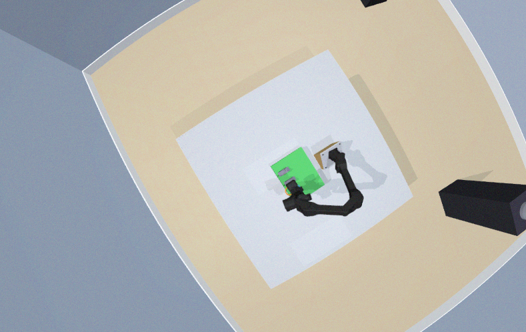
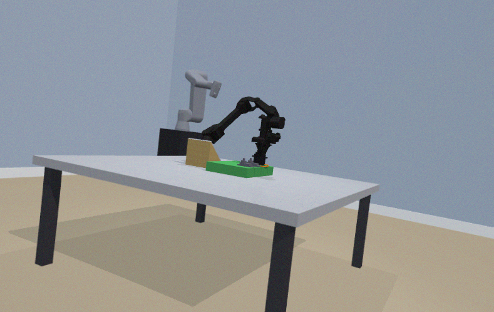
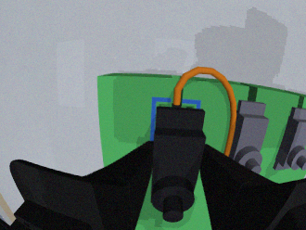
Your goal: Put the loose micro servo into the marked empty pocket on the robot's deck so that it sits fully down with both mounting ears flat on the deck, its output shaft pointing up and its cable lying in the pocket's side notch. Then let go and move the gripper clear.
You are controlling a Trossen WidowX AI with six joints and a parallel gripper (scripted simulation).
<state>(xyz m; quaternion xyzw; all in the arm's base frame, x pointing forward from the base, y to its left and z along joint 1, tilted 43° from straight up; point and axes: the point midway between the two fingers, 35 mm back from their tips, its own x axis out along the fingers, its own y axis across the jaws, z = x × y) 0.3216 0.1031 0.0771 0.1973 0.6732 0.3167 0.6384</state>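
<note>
My gripper tip is 110 mm past the green deck, 90 mm to the left of it and 70 mm above it.
</note>
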